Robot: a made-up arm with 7 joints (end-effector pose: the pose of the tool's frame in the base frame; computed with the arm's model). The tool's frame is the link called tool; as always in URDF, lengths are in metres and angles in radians. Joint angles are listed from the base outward.
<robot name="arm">
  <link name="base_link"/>
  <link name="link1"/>
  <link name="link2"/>
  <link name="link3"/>
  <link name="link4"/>
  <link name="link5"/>
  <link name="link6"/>
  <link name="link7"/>
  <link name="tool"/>
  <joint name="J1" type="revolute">
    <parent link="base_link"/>
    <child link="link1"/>
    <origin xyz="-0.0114 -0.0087 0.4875"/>
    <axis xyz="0 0 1"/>
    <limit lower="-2.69" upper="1.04" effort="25" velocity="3.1"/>
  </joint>
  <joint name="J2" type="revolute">
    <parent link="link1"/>
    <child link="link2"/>
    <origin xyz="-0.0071 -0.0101 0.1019"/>
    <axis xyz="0 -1 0"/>
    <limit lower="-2.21" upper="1.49" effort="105" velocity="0.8"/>
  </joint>
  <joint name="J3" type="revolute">
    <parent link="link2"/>
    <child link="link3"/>
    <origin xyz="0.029 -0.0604 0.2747"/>
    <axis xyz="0 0 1"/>
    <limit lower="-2.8" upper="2.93" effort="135" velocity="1.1"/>
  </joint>
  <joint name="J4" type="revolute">
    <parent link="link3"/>
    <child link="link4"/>
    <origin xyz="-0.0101 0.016 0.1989"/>
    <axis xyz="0 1 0"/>
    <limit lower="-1.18" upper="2.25" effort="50" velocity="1.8"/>
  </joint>
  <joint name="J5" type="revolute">
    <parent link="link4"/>
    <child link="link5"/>
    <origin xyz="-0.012 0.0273 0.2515"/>
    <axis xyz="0 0 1"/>
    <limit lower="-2.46" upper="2" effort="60" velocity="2.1"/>
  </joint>
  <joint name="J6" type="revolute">
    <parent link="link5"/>
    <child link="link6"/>
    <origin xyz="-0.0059 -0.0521 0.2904"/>
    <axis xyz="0 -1 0"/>
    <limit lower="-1.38" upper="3.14" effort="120" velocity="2.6"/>
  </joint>
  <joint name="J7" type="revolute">
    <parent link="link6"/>
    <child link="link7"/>
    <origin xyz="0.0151 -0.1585 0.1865"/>
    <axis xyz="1 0 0"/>
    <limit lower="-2.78" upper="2.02" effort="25" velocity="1.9"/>
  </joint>
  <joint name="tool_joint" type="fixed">
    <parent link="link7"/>
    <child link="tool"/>
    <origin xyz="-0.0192 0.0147 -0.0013" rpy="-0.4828 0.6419 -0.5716"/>
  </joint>
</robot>
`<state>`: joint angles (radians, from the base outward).
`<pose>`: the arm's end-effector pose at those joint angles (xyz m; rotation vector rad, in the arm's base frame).
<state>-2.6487 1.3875 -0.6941 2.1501 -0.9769 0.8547 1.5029</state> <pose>-0.0355 0.5157 1.2467 -1.1497 1.6383 2.2684</pose>
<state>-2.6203 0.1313 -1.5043 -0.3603 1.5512 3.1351 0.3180</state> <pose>-0.0179 0.1099 1.4587 -2.3485 -0.8098 -0.7407</pose>
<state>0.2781 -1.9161 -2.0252 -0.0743 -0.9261 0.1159 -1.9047</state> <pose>0.9575 0.4716 0.1096 0.9129 -0.0824 0.7777</pose>
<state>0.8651 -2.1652 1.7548 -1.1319 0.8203 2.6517 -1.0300</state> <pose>0.5536 0.0951 -0.0101 1.0067 1.0027 -1.6476</pose>
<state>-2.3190 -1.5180 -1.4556 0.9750 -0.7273 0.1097 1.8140</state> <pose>-1.1370 -0.3659 0.6510 -0.1743 0.0597 1.2148</pose>
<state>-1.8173 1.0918 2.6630 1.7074 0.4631 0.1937 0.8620</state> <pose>0.5086 0.4308 0.2744 -0.6806 2.7525 -1.0607</pose>
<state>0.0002 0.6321 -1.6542 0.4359 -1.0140 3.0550 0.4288</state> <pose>-0.5439 -0.0427 1.2846 -1.6267 -0.8649 -1.9009</pose>
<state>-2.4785 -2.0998 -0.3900 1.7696 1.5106 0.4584 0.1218</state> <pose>-0.1030 0.3933 -0.0141 -2.3898 0.6542 -0.4785</pose>
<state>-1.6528 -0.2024 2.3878 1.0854 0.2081 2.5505 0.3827</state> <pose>0.2352 -0.1026 1.3082 0.8306 -0.5289 0.5781</pose>
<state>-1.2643 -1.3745 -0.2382 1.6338 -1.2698 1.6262 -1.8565</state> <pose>0.1822 -0.7906 0.1559 -2.4257 1.1618 0.8636</pose>
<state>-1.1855 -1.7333 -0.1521 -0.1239 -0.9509 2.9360 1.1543</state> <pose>0.2269 -0.7873 0.6861 -0.4121 0.2231 -0.4294</pose>
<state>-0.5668 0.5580 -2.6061 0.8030 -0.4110 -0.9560 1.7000</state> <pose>-0.8587 0.3626 1.0833 -1.7163 1.1137 -0.1799</pose>
